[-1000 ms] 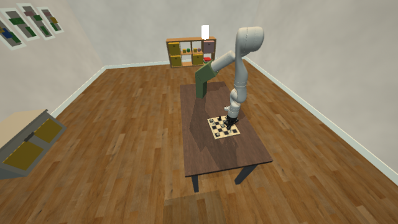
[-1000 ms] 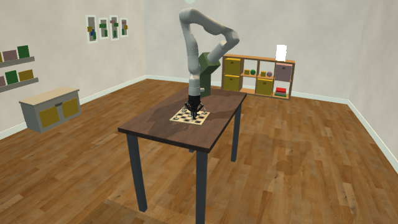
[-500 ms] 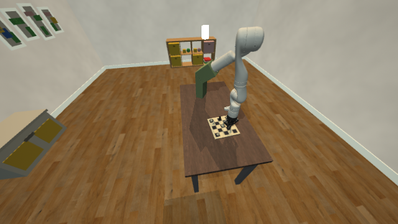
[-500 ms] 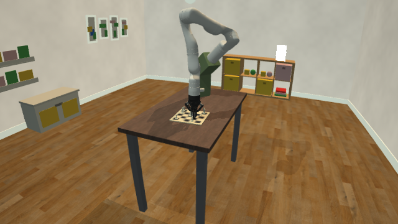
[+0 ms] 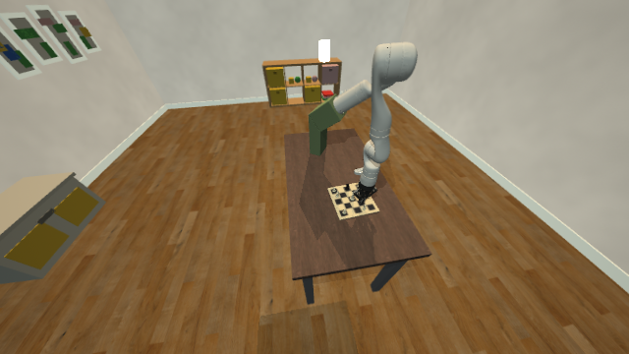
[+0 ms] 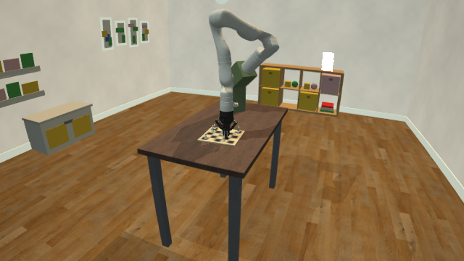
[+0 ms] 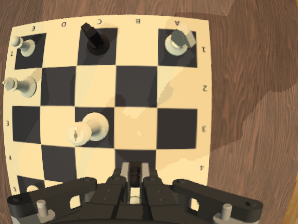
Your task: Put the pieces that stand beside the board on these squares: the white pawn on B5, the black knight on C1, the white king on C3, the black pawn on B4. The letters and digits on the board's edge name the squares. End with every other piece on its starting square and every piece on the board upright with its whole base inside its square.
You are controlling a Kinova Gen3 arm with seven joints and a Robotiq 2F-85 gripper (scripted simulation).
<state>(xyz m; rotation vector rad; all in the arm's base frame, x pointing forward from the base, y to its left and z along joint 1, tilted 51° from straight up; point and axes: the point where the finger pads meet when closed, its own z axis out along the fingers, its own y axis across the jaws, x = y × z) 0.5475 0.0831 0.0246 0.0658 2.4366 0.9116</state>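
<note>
Right now my hand is 1 cm above the black pawn. From my hand the other things lie so: black knight: 11 cm behind, 6 cm to the right, 2 cm below; chessboard: 3 cm behind, 4 cm to the right, 3 cm below; white king: 3 cm behind, 4 cm to the right.
</note>
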